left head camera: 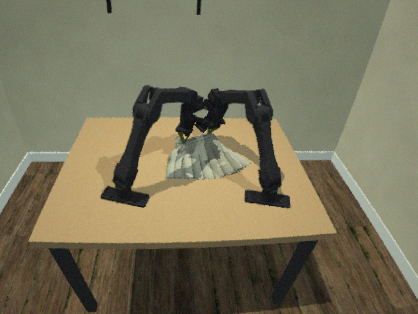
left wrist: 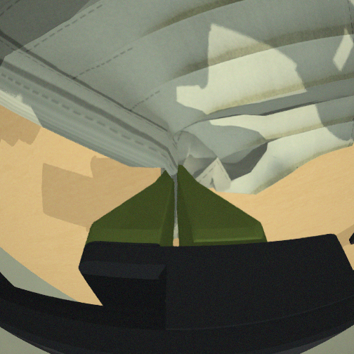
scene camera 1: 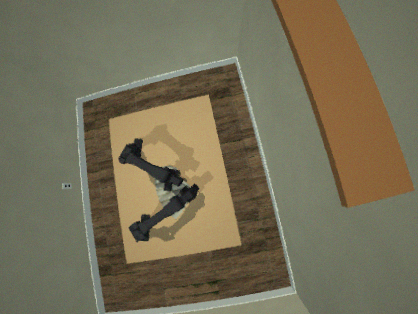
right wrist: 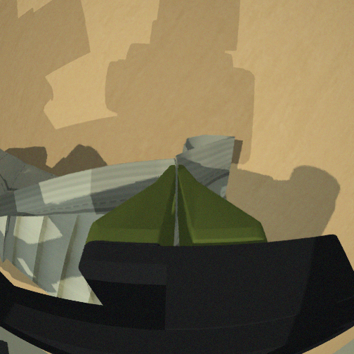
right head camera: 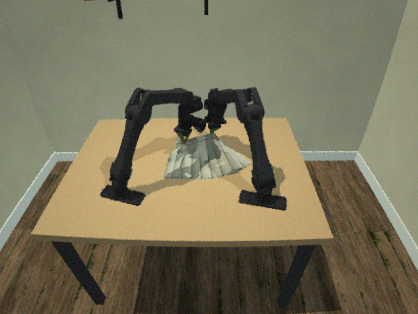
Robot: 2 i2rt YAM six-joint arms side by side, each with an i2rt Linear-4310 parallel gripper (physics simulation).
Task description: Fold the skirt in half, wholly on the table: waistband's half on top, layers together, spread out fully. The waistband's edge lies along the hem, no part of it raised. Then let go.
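The pale pleated skirt (left head camera: 197, 162) (right head camera: 197, 162) (scene camera 1: 163, 194) (left wrist: 255, 65) lies mid-table, its pleats fanned toward the near side in the head views and its waistband at the far side. My left gripper (left head camera: 184, 142) (right head camera: 184, 141) (left wrist: 175, 174) is shut on the skirt at the left end of the waistband; cloth bunches beside its tips. My right gripper (left head camera: 210, 132) (right head camera: 213, 132) (right wrist: 176, 174) is shut on the waistband (right wrist: 120, 180) farther right, with a short cloth end sticking out past its tips. The held edge looks slightly raised. How the layers lie underneath is hidden.
The wooden table (left head camera: 150, 220) (right head camera: 150, 220) (scene camera 1: 215, 220) carries both arms, whose bases stand near its front edge. The two wrists are close together above the skirt. Arm shadows fall over cloth and wood. A large orange-brown block (scene camera 1: 345, 100) shows right in the scene view.
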